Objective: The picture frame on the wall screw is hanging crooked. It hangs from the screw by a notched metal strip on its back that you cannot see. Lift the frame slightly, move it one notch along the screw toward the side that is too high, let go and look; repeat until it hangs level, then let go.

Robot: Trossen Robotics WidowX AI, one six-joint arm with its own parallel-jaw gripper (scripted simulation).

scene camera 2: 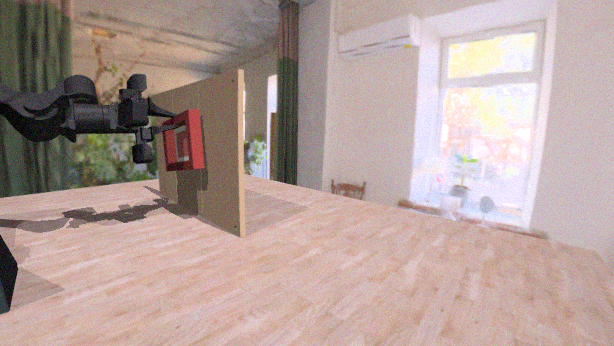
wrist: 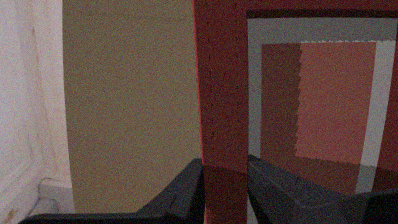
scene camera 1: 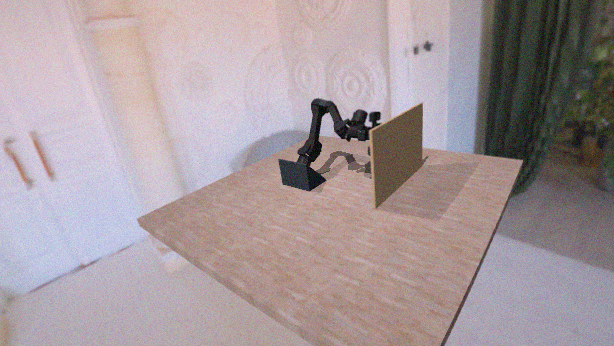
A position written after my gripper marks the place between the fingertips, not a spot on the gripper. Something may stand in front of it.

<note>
I see my gripper [scene camera 2: 178, 121], a red picture frame [scene camera 2: 183, 146] and a tan wall board [scene camera 1: 395, 145].
The red picture frame also shows in the wrist view [wrist: 303, 92]. My gripper also shows in the wrist view [wrist: 222, 165]. The tan wall board shows as well in the wrist view [wrist: 130, 86]. Scene camera 1 does not show the red picture frame, which is hidden by the tan wall board.
</note>
